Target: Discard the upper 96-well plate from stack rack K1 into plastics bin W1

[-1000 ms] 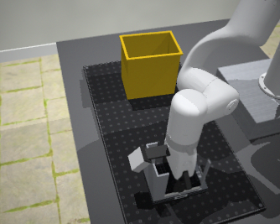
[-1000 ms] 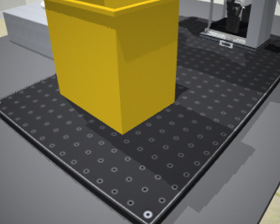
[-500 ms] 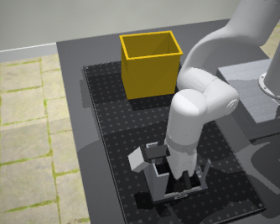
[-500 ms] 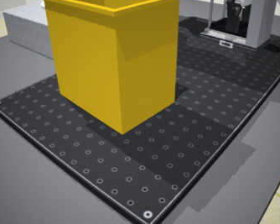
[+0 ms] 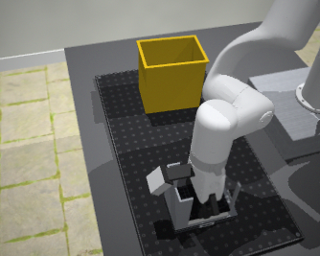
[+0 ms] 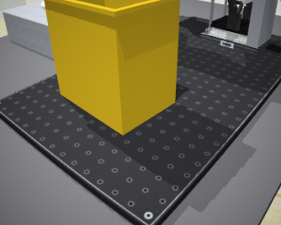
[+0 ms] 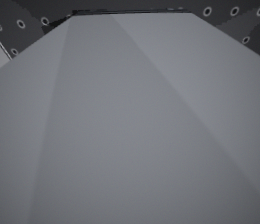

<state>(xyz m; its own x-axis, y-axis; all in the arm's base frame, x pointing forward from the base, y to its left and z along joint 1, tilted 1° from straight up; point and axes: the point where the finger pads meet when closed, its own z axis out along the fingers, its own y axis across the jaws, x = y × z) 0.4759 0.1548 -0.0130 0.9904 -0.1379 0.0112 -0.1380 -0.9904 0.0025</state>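
Right now my hand is 3 cm above the white 96-well plate. The rest, counted from my hand: tall grey rack wall: 7 cm ahead, 2 cm above, 1 cm to the right; yellow plastics bin W1: 39 cm to the right, 10 cm behind, 3 cm above; black 96-well plate: 1 cm below.
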